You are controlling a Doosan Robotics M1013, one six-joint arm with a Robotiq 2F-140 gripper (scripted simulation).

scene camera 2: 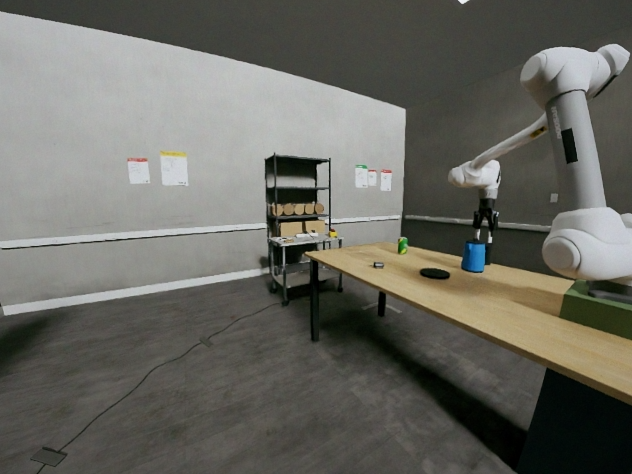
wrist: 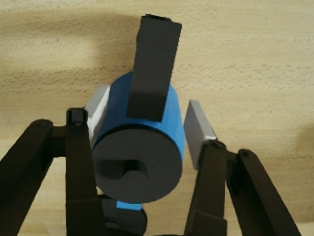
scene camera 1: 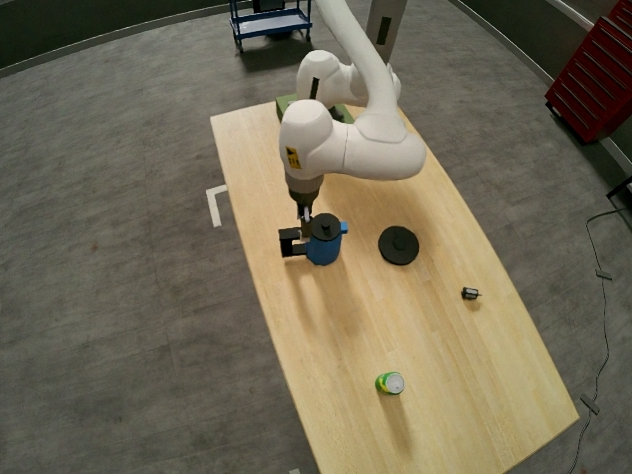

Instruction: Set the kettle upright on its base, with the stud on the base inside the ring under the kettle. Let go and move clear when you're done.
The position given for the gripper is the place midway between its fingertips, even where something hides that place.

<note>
In view: the gripper (scene camera 1: 303,229), a blue kettle (scene camera 1: 323,248) and a round black base (scene camera 1: 398,245).
The blue kettle shows as well in scene camera 2 (scene camera 2: 476,254) and in the wrist view (wrist: 147,144). The gripper also shows in the wrist view (wrist: 147,106).
</note>
